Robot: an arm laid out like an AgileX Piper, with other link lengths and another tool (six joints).
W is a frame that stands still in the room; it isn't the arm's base.
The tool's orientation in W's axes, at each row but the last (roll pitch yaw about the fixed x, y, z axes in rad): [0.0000 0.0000 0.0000]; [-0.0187 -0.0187 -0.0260]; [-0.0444 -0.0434 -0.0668]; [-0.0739 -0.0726 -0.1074]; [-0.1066 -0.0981 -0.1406]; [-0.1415 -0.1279 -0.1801]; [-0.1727 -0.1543 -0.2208]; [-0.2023 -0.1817 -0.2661]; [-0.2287 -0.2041 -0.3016]
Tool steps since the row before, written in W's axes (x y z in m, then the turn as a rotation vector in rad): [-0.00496 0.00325 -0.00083 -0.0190 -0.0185 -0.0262]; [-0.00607 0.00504 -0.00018 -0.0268 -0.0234 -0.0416]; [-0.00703 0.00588 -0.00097 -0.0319 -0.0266 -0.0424]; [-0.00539 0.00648 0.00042 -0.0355 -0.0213 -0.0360]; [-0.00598 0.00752 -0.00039 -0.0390 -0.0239 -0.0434]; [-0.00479 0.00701 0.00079 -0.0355 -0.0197 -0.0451]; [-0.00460 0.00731 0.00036 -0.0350 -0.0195 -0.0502]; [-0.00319 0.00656 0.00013 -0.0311 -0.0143 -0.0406]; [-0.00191 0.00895 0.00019 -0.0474 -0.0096 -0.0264]
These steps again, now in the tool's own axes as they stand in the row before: [-0.00496 0.00325 -0.00083 -0.0190 -0.0185 -0.0262]; [-0.00620 0.00488 0.00003 -0.0270 -0.0233 -0.0415]; [-0.00744 0.00542 -0.00041 -0.0319 -0.0268 -0.0423]; [-0.00601 0.00579 0.00129 -0.0355 -0.0224 -0.0353]; [-0.00698 0.00654 0.00100 -0.0393 -0.0247 -0.0426]; [-0.00582 0.00576 0.00238 -0.0369 -0.0197 -0.0439]; [-0.00596 0.00581 0.00232 -0.0372 -0.0186 -0.0489]; [-0.00470 0.00518 0.00208 -0.0331 -0.0145 -0.0389]; [-0.00435 0.00752 0.00287 -0.0469 -0.0187 -0.0221]
